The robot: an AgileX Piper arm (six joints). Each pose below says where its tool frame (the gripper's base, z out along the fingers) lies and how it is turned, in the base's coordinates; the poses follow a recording.
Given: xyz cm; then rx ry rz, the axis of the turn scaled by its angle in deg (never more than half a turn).
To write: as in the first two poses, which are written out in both.
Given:
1: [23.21, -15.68, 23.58, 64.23, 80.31, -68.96]
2: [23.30, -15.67, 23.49, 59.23, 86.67, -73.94]
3: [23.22, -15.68, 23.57, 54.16, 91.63, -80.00]
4: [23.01, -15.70, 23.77, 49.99, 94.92, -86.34]
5: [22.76, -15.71, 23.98, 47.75, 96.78, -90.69]
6: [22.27, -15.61, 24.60, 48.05, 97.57, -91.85]
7: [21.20, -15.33, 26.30, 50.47, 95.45, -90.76]
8: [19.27, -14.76, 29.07, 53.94, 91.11, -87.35]
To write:
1: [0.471, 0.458, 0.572, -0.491, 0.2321, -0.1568, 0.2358]
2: [0.435, 0.415, 0.608, -0.518, 0.2330, -0.1567, 0.2349]
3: [0.398, 0.373, 0.631, -0.551, 0.2322, -0.1568, 0.2357]
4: [0.361, 0.339, 0.643, -0.585, 0.2301, -0.1570, 0.2377]
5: [0.334, 0.319, 0.647, -0.606, 0.2276, -0.1571, 0.2398]
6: [0.323, 0.319, 0.649, -0.611, 0.2227, -0.1561, 0.2460]
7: [0.333, 0.337, 0.638, -0.607, 0.2120, -0.1533, 0.2630]
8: [0.364, 0.366, 0.618, -0.593, 0.1927, -0.1476, 0.2907]
